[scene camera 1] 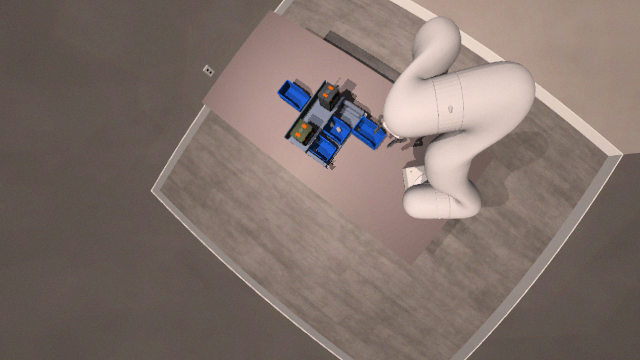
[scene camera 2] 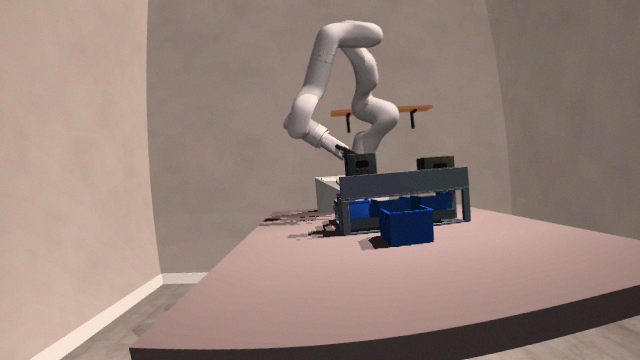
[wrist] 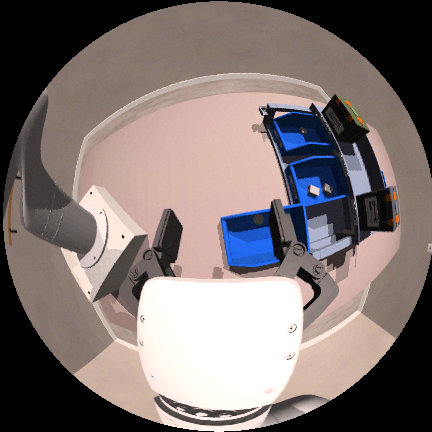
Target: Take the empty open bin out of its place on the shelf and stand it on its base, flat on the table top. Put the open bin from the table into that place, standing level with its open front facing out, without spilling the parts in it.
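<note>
A blue open bin [scene camera 1: 369,135] [wrist: 245,247] stands on the table at the shelf's front, beside the unfilled place [wrist: 325,232]; a round grey part [wrist: 258,219] shows in it. Another blue bin [scene camera 1: 294,96] [scene camera 2: 406,227] stands upright behind the shelf [scene camera 1: 315,112] [scene camera 2: 405,181], on the table top; it looks empty in the overhead view. My gripper [wrist: 221,213] is open and holds nothing. In the wrist view its right finger overlaps the shelf-side part of the front bin, and its left finger is outside it. Finger height over the bin is unclear.
Two blue bins [scene camera 1: 336,129] [scene camera 1: 322,148] with small parts sit in neighbouring shelf places. Two dark toolboxes [scene camera 1: 328,95] [scene camera 1: 301,131] stand on the shelf's top. The white robot base [scene camera 1: 414,176] [wrist: 117,245] is on the finger side away from the shelf. An orange wall shelf [scene camera 2: 420,108] hangs behind the arm.
</note>
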